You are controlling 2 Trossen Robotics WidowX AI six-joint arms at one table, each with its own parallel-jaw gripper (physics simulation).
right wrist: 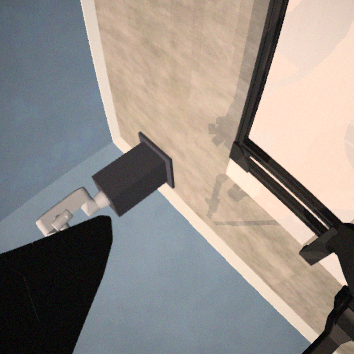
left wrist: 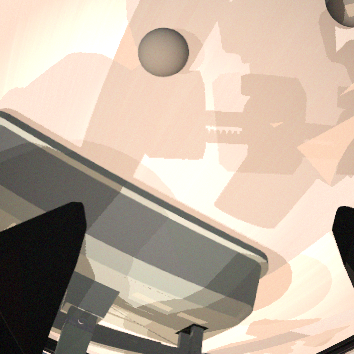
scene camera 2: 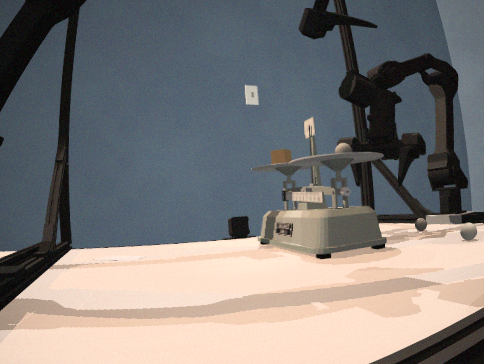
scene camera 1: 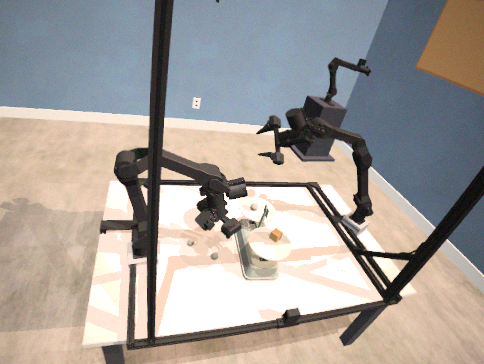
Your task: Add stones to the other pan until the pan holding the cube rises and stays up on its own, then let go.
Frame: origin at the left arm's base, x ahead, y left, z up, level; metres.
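Seen in the pictures: left gripper, between the fingertips: (left wrist: pixel 215 218) (scene camera 2: pixel 378 186) (scene camera 1: pixel 220 231); right gripper, between the fingertips: (right wrist: pixel 230 233) (scene camera 1: pixel 257 144); left arm's base, origin of its link: (scene camera 2: pixel 451 213) (scene camera 1: pixel 141 250); right arm's base, origin of its link: (scene camera 1: pixel 357 219).
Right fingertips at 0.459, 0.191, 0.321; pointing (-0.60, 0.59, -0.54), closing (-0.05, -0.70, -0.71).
Note:
Pixels of each thing's top centre, then the offset from my right fingertips to it, as dx, dy, dz. "pt": a spot on its surface instead. Level surfaces: height alone.
- orange cube, centre of its top: (scene camera 2: pixel 280 150) (scene camera 1: pixel 277 232) -0.032, -0.333, -0.157
- pan, centre of its top: (scene camera 2: pixel 288 166) (scene camera 1: pixel 270 242) -0.058, -0.349, -0.186
- grey-green balance, centre of its top: (scene camera 2: pixel 305 118) (scene camera 1: pixel 269 207) -0.039, -0.256, -0.109
- pale stone, centre of its top: (scene camera 2: pixel 342 143) (scene camera 1: pixel 255 204) -0.039, -0.166, -0.171
- white table, height of its surface: dz -0.342
- small black block, a spot on its surface: (scene camera 2: pixel 238 226) pt -0.036, -0.543, -0.311
An orange cube (scene camera 1: pixel 276 235) (scene camera 2: pixel 280 156) sits on one pan (scene camera 1: pixel 266 252) (scene camera 2: pixel 265 168) of the grey-green balance (scene camera 1: pixel 260 272) (scene camera 2: pixel 325 232) (left wrist: pixel 165 220). A pale stone (scene camera 1: pixel 254 206) (scene camera 2: pixel 343 147) lies on the other pan (scene camera 1: pixel 265 214) (scene camera 2: pixel 367 157). In scene camera 2 the cube's pan shows lower than the stone's pan. Two stones lie on the table: one (scene camera 1: pixel 214 256) (left wrist: pixel 163 52) nearer the balance, another (scene camera 1: pixel 190 243) (left wrist: pixel 346 10) farther off. My left gripper (scene camera 1: pixel 218 227) (scene camera 2: pixel 380 184) (left wrist: pixel 215 218) is open and empty, above the table beside the balance. My right gripper (scene camera 1: pixel 259 143) is open and empty, raised high behind the table.
A black frame (scene camera 1: pixel 250 330) (right wrist: pixel 255 75) borders the white table (scene camera 1: pixel 200 300) (scene camera 2: pixel 200 340), with an upright post (scene camera 1: pixel 159 150) at the left in scene camera 1. A small black block (scene camera 1: pixel 291 316) (scene camera 2: pixel 238 226) sits at the frame. A dark pedestal (scene camera 1: pixel 320 132) (right wrist: pixel 132 177) stands beyond the table.

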